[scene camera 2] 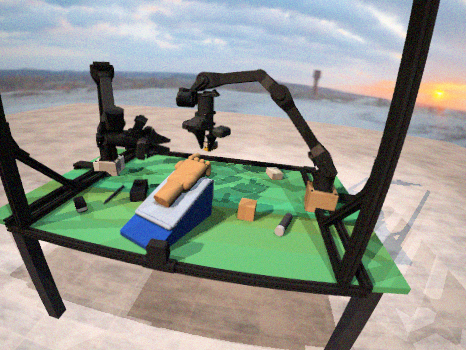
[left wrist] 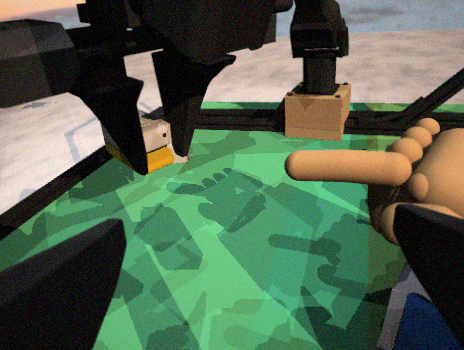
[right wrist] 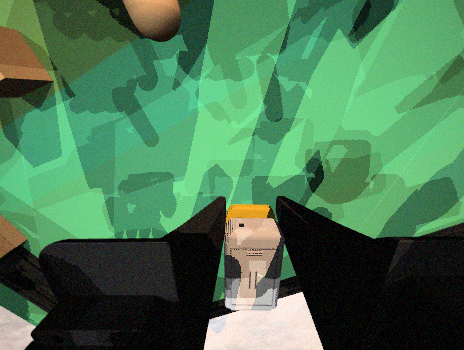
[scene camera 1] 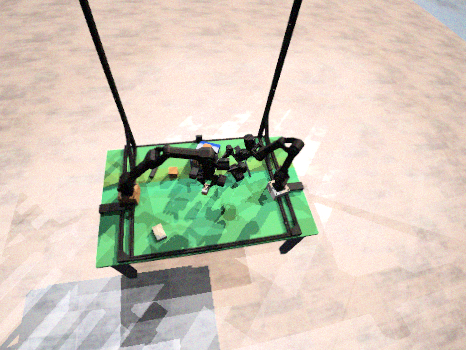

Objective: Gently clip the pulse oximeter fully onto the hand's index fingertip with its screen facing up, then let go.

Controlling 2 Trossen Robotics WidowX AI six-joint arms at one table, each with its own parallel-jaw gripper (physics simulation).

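Places are measured from the left arm's base along level axes (x ahead, y left, z up), in centimetres.
Pixels of known places: left gripper, fingertip midpoint: (scene camera 2: 170,144) (left wrist: 259,224); right gripper, fingertip midpoint: (scene camera 2: 205,149) (left wrist: 162,163) (right wrist: 250,203) (scene camera 1: 207,186); left arm's base, origin of the base link: (scene camera 2: 108,158) (scene camera 1: 278,186); right arm's base, origin of the base link: (scene camera 2: 322,188) (left wrist: 318,89) (scene camera 1: 127,190).
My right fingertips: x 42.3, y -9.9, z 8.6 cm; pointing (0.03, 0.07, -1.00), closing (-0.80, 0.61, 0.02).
Ahead of a thing's pixels: the offset from my right fingertips to its top centre. "*": to the spot under its first point.
The pulse oximeter @(dx +1.9, dy +2.4, dz +3.2 cm) (scene camera 1: 205,189) (left wrist: 158,136) (right wrist: 252,260), pale with a yellow part, is held between the right gripper's fingers (scene camera 2: 206,146) (left wrist: 165,163) (right wrist: 251,199), above the table. It is apart from the hand. I cannot make out its screen. The tan hand @(* dx -6.2, dy -25.8, dz -1.6 cm) (scene camera 2: 180,181) lies on a sloped support. Its index finger (left wrist: 347,167) points left in the left wrist view, with a gap between its tip and the oximeter; a rounded fingertip (right wrist: 155,20) shows at the top of the right wrist view. The left gripper (scene camera 2: 169,143) (left wrist: 259,215) is open and empty, near the hand.
The blue wedge @(* dx -1.7, dy -29.0, dz -11.2 cm) (scene camera 2: 195,217) with its white top carries the hand. An orange cube @(dx +14.1, dy -22.5, dz -9.5 cm) (scene camera 1: 173,172) (scene camera 2: 247,210), a dark cylinder @(dx +24.8, dy -28.5, dz -11.8 cm) (scene camera 2: 284,223), a pale block @(dx +31.3, dy +11.6, dz -11.5 cm) (scene camera 1: 159,232) (scene camera 2: 274,173), a black box @(dx -23.1, dy -10.2, dz -11.0 cm) (scene camera 2: 139,190), a thin pen @(dx -32.1, dy -12.0, dz -13.5 cm) (scene camera 2: 114,194) and a small dark item @(dx -39.6, dy -21.9, dz -11.2 cm) (scene camera 2: 80,204) lie around it.
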